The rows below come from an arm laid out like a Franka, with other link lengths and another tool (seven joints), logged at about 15 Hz.
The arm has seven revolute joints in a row. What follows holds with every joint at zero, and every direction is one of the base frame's.
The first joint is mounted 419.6 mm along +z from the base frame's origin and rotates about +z.
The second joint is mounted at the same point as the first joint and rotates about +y.
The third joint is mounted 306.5 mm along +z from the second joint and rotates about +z.
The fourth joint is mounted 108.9 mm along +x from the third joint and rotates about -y.
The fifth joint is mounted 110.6 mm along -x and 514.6 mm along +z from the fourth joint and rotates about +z.
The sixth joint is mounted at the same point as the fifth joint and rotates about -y.
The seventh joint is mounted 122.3 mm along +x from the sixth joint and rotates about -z.
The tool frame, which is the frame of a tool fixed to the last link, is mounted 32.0 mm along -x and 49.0 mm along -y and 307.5 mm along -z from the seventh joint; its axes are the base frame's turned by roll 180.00, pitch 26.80 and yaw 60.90 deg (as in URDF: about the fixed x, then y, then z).
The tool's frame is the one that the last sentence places.
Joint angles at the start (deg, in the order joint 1, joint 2, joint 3, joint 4, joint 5, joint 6, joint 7):
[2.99, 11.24, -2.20, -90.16, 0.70, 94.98, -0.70]
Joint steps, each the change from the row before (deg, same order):
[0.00, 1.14, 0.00, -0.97, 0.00, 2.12, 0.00]
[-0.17, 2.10, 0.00, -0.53, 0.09, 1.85, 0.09]
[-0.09, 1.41, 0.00, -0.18, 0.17, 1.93, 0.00]
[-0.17, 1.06, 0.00, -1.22, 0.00, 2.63, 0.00]
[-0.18, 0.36, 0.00, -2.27, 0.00, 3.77, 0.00]
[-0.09, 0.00, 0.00, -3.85, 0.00, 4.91, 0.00]
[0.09, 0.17, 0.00, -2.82, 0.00, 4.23, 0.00]
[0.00, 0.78, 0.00, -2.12, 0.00, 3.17, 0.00]
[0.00, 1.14, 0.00, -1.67, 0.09, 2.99, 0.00]
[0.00, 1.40, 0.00, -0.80, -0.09, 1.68, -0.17]
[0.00, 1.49, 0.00, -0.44, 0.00, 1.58, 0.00]
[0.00, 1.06, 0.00, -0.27, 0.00, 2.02, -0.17]
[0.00, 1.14, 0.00, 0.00, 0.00, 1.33, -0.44]
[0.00, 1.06, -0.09, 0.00, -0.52, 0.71, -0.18]
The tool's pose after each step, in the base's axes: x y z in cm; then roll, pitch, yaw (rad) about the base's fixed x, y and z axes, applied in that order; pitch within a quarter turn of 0, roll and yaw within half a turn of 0. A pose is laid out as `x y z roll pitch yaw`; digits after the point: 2 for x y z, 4 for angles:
75.48 -3.52 36.72 -3.0267 0.5150 1.1414
75.91 -3.70 33.58 -3.0126 0.5209 1.1433
76.62 -3.74 31.69 -3.0179 0.5168 1.1380
77.04 -4.00 29.30 -3.0247 0.5150 1.1312
77.43 -4.28 26.91 -3.0456 0.5068 1.1172
77.24 -4.47 23.58 -3.0648 0.4991 1.1053
77.25 -4.40 21.04 -3.0870 0.4898 1.0955
76.89 -4.46 18.29 -3.0922 0.4885 1.0924
76.54 -4.48 15.51 -3.0954 0.4870 1.0896
76.06 -4.57 13.10 -3.0875 0.4932 1.0970
75.72 -4.61 10.92 -3.0820 0.4971 1.0995
75.99 -4.66 9.53 -3.0946 0.4923 1.0965
76.09 -4.71 8.20 -3.0982 0.4913 1.1025
75.88 -5.04 6.93 -3.0960 0.5012 1.1115

